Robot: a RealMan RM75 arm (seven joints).
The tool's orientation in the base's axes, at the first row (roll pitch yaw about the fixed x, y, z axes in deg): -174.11, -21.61, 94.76
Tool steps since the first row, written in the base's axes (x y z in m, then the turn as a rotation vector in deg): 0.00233, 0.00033, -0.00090, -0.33, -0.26, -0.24; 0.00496, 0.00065, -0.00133, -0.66, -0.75, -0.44; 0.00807, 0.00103, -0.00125, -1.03, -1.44, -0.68; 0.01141, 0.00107, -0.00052, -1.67, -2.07, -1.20; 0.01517, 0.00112, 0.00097, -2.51, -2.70, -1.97
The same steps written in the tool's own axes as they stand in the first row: -0.00021, 0.00243, 0.00064, -0.30, -0.33, 0.17; -0.00027, 0.00511, 0.00080, -0.81, -0.70, 0.23; -0.00013, 0.00822, 0.00045, -1.51, -1.13, 0.25; -0.00008, 0.01145, -0.00065, -2.23, -1.78, 0.59; 0.00022, 0.01503, -0.00251, -3.03, -2.62, 1.19
